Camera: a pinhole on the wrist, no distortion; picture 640 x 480 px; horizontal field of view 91.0 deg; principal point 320.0 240.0 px. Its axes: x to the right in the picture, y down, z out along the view. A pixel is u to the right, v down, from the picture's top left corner.
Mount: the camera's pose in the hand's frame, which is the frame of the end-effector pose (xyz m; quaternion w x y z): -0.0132 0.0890 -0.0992 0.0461 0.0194 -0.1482 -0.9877
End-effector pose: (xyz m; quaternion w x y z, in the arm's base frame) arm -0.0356 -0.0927 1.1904 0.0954 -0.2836 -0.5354 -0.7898
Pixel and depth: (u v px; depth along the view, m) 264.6 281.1 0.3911
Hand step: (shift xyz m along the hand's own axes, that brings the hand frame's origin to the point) 0.0394 0.1608 0.2912
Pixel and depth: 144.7 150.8 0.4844
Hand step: 0.2186 0.3869 0.3297
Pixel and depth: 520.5 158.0 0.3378
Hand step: -0.2526 0.2503 0.1923
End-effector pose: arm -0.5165 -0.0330 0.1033 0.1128 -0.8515 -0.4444 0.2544
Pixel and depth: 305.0 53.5 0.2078
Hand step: -0.0247 0.2677 0.0633
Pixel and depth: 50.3 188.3 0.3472
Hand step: 0.2602 0.2732 0.2230
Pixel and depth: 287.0 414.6 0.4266
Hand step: 0.0294 -0.0080 0.3792
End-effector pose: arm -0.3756 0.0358 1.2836 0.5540 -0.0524 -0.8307 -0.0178
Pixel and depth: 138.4 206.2 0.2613
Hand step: 0.1210 0.2064 0.1459
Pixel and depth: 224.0 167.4 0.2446
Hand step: 0.0436 0.2211 0.1197
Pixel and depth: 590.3 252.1 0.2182
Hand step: -0.2104 0.1263 0.1071
